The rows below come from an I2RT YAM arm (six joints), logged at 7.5 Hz.
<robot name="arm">
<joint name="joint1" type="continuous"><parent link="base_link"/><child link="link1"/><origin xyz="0 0 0.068" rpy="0 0 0"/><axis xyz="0 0 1"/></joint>
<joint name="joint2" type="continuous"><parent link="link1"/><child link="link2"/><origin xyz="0.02 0.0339 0.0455" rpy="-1.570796 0 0"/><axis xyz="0 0 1"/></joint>
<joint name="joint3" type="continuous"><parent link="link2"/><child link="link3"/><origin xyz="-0.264 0 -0.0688" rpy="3.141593 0 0"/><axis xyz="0 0 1"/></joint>
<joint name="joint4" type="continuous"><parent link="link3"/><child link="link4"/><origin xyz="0.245 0.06 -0.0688" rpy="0 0 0"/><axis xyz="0 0 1"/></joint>
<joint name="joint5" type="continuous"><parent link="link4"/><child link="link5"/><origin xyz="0.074 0.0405 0.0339" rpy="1.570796 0 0"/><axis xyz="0 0 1"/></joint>
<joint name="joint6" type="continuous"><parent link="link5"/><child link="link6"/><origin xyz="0.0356 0 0.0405" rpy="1.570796 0 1.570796"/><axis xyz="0 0 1"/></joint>
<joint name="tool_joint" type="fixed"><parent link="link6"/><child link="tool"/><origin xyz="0 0 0" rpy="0 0 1.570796"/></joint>
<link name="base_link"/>
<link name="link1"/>
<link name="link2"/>
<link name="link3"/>
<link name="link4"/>
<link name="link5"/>
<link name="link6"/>
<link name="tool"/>
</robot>
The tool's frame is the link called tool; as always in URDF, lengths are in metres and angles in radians. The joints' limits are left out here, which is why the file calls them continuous.
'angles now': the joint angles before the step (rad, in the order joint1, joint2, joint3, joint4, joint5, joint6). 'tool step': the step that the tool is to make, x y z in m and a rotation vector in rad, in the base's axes. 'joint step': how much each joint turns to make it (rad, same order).
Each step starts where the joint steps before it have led.
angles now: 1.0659, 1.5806, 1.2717, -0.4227, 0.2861, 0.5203
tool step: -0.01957, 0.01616, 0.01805, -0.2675, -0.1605, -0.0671
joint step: 0.0963, 0.0674, 0.1701, -0.2427, 0.3013, -0.0720
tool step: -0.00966, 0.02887, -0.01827, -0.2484, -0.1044, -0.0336
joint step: 0.0685, 0.1486, 0.1239, -0.1484, 0.2120, -0.0324
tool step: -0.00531, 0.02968, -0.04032, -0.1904, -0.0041, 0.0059
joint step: 0.0409, 0.1725, 0.0911, -0.1036, 0.0724, 0.0072
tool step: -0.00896, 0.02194, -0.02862, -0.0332, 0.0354, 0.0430
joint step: 0.0340, 0.0960, 0.0331, 0.0220, -0.0263, -0.0012
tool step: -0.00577, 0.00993, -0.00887, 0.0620, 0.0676, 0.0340
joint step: 0.0142, 0.0196, -0.0022, 0.0578, -0.0833, 0.0094
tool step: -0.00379, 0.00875, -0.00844, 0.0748, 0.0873, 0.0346
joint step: 0.0068, 0.0151, -0.0076, 0.0653, -0.1062, 0.0131
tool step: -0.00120, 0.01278, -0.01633, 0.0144, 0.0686, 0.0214
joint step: 0.0049, 0.0608, 0.0362, 0.0148, -0.0713, 0.0125
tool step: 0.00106, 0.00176, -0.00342, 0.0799, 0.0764, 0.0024
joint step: -0.0074, -0.0077, -0.0269, 0.0626, -0.0901, 0.0309
